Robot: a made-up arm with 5 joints.
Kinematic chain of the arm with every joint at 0, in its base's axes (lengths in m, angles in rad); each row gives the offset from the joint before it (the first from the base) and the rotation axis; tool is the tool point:
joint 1: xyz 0 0 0.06 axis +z
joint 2: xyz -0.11 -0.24 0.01 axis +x
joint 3: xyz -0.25 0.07 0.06 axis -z
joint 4: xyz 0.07 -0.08 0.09 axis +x
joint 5: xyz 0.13 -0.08 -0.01 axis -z
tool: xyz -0.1 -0.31 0
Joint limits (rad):
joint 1: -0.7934..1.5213
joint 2: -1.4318..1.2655
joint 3: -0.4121..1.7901
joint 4: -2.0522..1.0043
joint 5: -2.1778..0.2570
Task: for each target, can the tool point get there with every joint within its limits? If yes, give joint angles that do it. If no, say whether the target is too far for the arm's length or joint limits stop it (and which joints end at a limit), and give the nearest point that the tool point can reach.
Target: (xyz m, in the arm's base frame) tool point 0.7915 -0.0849 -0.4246
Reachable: no: joint limits stop it (at a limit: joint 1, joint 2) | nearest point 0.6518 -0.1671 -0.2571 | short by 0.233 m
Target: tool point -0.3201 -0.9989 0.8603
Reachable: no: too far | nearest point -0.2483 -0.7749 0.5525 | short by 0.387 m
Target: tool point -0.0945 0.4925 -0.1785
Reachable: no: joint limits stop it (at a limit: joint 2, joint 3, joint 4) | nearest point -0.0746 0.3889 -0.0754 | short by 0.147 m
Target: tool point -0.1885 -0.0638 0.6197
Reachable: yes | joints -0.6154 -0.3833 0.1584 -1.3899 -0.5342
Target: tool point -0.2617 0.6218 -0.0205
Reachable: no: joint limits stop it (at a limit: joint 1, joint 2, joint 3, joint 5) | nearest point -0.2808 0.6012 0.0295 | short by 0.057 m
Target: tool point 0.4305 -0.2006 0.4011
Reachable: yes | joints 0.9357 0.1186 0.1812 -1.2075 -1.4262
